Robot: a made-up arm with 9 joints. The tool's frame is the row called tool. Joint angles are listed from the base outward. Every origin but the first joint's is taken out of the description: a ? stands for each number. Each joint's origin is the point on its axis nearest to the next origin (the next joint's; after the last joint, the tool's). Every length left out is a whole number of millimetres.
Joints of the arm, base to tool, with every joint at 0 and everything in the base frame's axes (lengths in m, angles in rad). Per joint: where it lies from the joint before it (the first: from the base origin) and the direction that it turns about. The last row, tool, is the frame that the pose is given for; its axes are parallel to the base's.
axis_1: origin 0 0.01 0.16 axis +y
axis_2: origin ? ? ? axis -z
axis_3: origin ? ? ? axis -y
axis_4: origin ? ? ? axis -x
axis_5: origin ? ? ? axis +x
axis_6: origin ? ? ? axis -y
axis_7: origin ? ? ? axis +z
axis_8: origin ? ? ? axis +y
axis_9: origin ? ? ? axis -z
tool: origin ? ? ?
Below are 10 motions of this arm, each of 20 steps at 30 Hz.
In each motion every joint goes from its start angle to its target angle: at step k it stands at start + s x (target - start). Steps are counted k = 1, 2, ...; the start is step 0. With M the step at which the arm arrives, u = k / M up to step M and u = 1 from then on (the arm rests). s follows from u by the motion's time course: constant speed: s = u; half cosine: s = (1 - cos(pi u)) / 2; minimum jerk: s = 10 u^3 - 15 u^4 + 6 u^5.
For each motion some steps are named. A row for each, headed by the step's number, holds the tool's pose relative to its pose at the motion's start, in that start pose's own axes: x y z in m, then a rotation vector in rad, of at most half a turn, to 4 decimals.
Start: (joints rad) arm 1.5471 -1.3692 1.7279 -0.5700 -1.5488 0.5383 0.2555 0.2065 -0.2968
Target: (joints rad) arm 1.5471 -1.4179 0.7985 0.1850 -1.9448 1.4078 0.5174 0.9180 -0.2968
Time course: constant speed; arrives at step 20
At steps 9, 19, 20:
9: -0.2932 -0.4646 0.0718 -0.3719 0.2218 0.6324
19: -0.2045 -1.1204 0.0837 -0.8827 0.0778 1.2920
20: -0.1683 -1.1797 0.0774 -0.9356 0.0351 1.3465

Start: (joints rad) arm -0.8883 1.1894 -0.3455 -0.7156 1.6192 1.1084 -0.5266 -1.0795 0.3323
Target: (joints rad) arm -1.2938 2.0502 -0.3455 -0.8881 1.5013 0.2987 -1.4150 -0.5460 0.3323
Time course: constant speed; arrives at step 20
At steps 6, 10, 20:
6: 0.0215 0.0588 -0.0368 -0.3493 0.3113 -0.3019
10: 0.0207 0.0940 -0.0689 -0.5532 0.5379 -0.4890
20: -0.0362 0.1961 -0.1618 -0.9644 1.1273 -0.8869

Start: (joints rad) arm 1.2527 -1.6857 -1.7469 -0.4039 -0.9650 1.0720 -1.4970 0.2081 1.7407
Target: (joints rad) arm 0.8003 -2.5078 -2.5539 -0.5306 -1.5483 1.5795 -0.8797 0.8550 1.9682
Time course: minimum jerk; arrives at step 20
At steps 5, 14, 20:
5: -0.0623 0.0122 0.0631 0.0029 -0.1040 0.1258
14: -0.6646 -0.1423 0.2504 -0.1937 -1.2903 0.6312
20: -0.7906 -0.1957 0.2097 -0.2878 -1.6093 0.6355

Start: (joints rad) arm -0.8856 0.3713 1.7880 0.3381 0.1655 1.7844 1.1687 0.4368 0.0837
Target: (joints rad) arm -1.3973 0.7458 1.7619 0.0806 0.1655 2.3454 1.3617 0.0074 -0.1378
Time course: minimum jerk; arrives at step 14
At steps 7, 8, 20:
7: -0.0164 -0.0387 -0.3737 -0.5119 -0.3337 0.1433
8: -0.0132 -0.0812 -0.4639 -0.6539 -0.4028 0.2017
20: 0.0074 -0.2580 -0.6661 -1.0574 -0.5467 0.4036

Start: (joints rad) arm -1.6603 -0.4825 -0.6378 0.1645 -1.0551 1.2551 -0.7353 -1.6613 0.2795
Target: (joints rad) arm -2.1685 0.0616 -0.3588 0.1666 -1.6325 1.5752 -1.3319 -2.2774 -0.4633
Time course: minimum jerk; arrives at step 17
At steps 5, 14, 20:
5: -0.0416 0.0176 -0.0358 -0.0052 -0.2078 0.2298
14: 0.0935 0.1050 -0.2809 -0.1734 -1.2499 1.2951
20: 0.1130 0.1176 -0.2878 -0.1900 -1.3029 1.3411

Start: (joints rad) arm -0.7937 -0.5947 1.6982 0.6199 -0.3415 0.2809 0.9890 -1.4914 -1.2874
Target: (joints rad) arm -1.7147 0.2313 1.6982 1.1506 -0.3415 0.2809 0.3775 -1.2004 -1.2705
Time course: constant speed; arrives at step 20
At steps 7, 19, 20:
7: -0.3371 -0.1346 0.2233 0.1797 0.3785 0.4952
19: -0.3659 -0.5534 0.6482 0.2637 1.3092 1.2239
20: -0.3358 -0.5775 0.6761 0.2596 1.3976 1.2748

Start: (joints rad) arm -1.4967 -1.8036 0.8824 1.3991 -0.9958 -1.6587 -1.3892 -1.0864 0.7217
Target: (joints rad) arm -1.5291 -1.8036 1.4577 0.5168 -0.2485 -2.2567 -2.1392 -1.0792 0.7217
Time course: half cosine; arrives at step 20
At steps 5, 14, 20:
5: -0.0472 -0.0670 0.0866 0.0071 0.0763 0.1793
14: 0.0568 -0.3722 0.4849 0.3574 0.3199 0.7517
20: 0.1808 -0.4338 0.5732 0.5583 0.3948 0.7876

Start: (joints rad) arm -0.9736 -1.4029 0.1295 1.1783 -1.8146 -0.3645 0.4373 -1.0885 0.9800
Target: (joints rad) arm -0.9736 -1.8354 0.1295 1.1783 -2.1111 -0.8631 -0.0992 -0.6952 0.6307
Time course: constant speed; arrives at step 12
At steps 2, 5, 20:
2: -0.0068 0.0132 -0.0540 -0.1922 -0.0328 -0.0436
5: -0.0104 0.0231 -0.1306 -0.4775 -0.0493 -0.1317
20: -0.0054 0.0142 -0.2741 -1.0880 0.0661 -0.4528

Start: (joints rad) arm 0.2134 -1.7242 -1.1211 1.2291 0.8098 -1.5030 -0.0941 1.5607 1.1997
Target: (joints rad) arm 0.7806 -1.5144 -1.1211 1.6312 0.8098 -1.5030 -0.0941 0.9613 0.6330
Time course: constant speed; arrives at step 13
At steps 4, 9, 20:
4: 0.0265 -0.0585 0.0836 0.2318 -0.1438 0.0802
9: 0.0443 -0.1460 0.1554 0.4727 -0.4005 0.1815
20: 0.0553 -0.2155 0.1850 0.6154 -0.6589 0.2555

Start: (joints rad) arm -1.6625 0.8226 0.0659 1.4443 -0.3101 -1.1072 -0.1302 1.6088 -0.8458
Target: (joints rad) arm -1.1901 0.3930 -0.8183 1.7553 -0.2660 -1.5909 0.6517 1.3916 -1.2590
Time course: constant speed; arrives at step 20
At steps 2, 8, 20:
2: -0.0011 0.0010 0.0004 -0.0829 0.0184 -0.0837
8: -0.0243 0.0034 0.0175 -0.2598 0.0956 -0.3395
20: -0.1549 0.0982 0.0823 -0.3026 0.2431 -0.8003

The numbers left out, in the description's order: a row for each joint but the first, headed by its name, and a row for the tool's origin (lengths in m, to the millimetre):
axis_2: 0.04 0 0.45
axis_3: -0.08 0.08 0
axis_4: -0.39 0 -0.06
axis_5: 0 0.05 0.04
axis_6: 0 0.06 -0.36
axis_7: -0.09 0 0.04
axis_8: 0.09 -0.05 0
axis_9: -0.15 0 0.03
tool: -0.09 0.32 0

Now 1 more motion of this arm.
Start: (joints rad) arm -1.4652 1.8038 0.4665 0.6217 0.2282 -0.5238 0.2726 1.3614 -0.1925
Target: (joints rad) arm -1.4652 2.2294 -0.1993 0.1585 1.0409 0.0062 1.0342 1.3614 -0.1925
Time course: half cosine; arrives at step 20
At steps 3, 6, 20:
3: -0.0300 0.0171 -0.0256 -0.0512 0.0058 0.0687
6: -0.1228 0.0542 -0.0867 -0.1732 -0.0013 0.2662
20: -0.6118 0.0871 -0.1779 -0.2656 -0.6334 1.1138

